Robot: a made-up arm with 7 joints.
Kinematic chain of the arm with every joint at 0, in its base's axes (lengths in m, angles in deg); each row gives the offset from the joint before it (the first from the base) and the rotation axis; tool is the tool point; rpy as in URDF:
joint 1: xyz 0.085 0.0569 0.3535 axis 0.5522 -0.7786 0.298
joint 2: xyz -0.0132 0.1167 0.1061 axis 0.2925 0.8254 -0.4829
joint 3: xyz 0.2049 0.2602 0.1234 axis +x
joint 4: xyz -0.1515 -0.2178 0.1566 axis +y
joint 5: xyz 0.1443 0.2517 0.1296 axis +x
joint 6: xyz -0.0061 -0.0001 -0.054 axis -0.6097 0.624 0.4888
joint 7: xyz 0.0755 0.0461 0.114 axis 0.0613 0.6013 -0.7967
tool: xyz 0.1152 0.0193 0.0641 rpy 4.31 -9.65 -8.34
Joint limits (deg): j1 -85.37..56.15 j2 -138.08..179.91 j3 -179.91..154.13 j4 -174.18..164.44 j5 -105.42..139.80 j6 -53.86..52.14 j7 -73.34..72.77
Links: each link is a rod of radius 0.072 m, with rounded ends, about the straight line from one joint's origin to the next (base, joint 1, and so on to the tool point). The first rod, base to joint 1, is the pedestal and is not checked.
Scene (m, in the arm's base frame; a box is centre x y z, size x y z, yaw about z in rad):
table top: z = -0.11
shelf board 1: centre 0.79 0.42 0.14 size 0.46 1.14 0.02 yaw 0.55
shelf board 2: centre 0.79 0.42 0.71 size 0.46 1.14 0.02 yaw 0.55
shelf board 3: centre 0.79 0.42 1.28 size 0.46 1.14 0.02 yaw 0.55
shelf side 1: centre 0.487 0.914 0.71 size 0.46 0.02 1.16 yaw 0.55
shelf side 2: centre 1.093 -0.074 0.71 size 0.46 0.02 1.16 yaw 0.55
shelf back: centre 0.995 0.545 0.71 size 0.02 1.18 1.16 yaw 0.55
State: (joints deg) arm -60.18 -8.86 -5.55 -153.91 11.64 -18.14 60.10
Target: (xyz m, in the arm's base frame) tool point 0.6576 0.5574 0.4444
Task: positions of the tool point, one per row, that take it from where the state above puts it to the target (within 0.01 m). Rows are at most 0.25 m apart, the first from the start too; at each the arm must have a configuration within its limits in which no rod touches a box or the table.
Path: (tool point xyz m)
1: 0.2761 0.6391 0.5468
2: 0.4697 0.6355 0.5168
3: 0.6576 0.5574 0.4444

